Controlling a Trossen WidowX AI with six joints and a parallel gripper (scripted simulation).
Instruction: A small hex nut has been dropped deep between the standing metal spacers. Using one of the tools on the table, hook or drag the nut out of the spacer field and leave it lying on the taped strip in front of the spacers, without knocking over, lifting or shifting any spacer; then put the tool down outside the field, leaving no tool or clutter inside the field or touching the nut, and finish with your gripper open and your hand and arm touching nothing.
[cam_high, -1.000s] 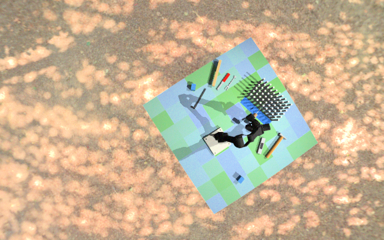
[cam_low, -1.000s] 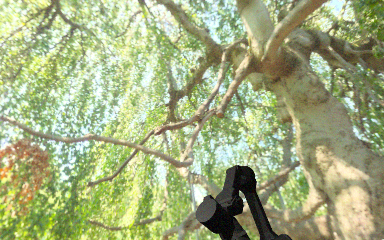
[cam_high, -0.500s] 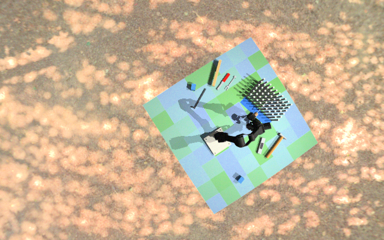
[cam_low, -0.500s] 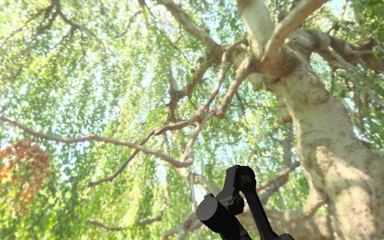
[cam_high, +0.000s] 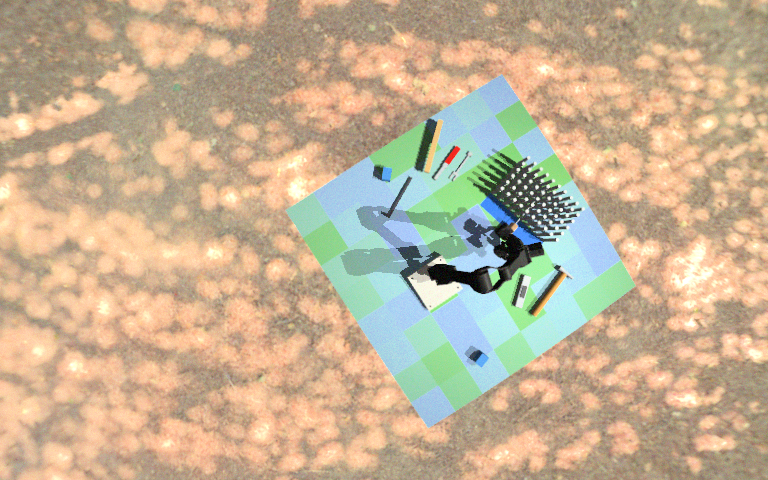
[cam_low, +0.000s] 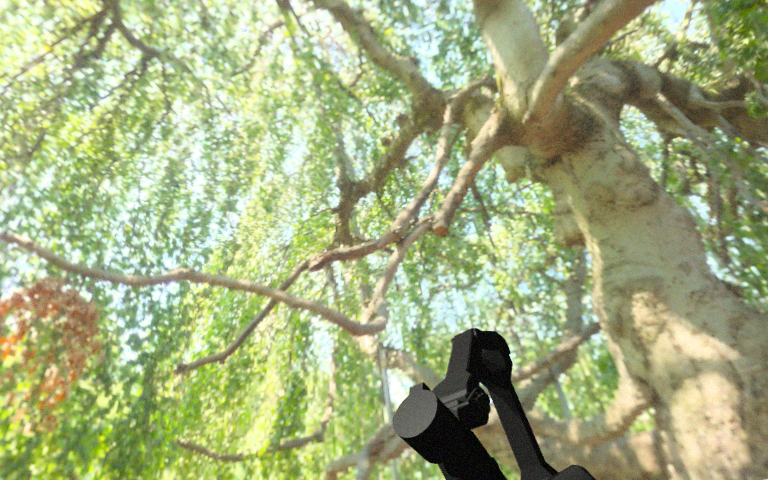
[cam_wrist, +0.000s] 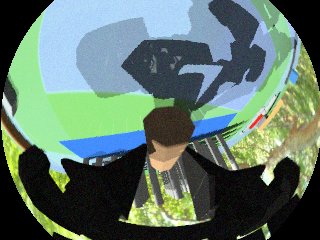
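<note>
Now: the blue taped strip 50 mm ahead of my gripper tip, 20 mm to the left of it and 40 mm below it. From my gripper tip the other things lie so: grey block 30 mm behind, 300 mm to the right, 20 mm below; then red-handled tool 150 mm behind, 420 mm to the left, 30 mm below.
</note>
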